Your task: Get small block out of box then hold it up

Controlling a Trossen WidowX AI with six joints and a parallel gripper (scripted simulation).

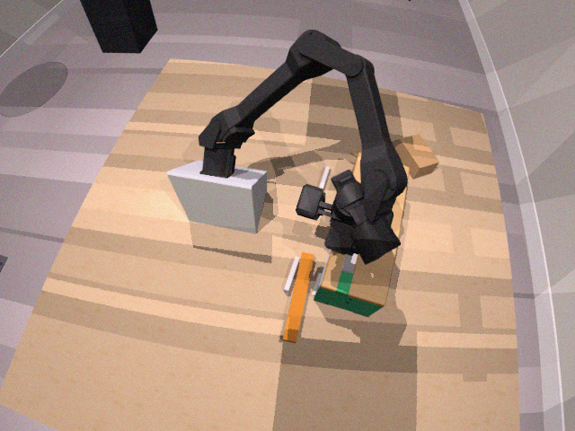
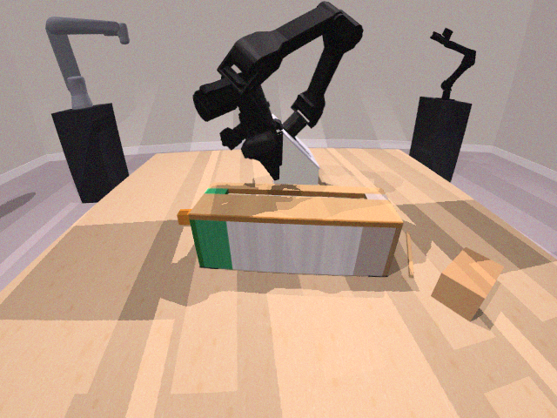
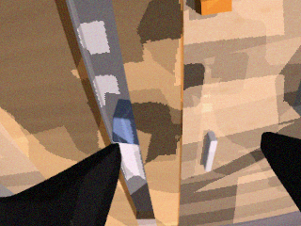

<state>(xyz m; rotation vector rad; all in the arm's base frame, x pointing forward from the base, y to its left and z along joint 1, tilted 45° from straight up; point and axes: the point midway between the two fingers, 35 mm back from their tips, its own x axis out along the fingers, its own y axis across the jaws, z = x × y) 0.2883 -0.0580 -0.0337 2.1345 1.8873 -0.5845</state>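
The wooden box is 90 mm below my gripper tip, 40 mm ahead of it and 30 mm to the left of it. Also, from my gripper tip: blue block: 70 mm below, 50 mm ahead, 30 mm to the left; then orange bar: 150 mm to the right, 140 mm below, 60 mm behind.
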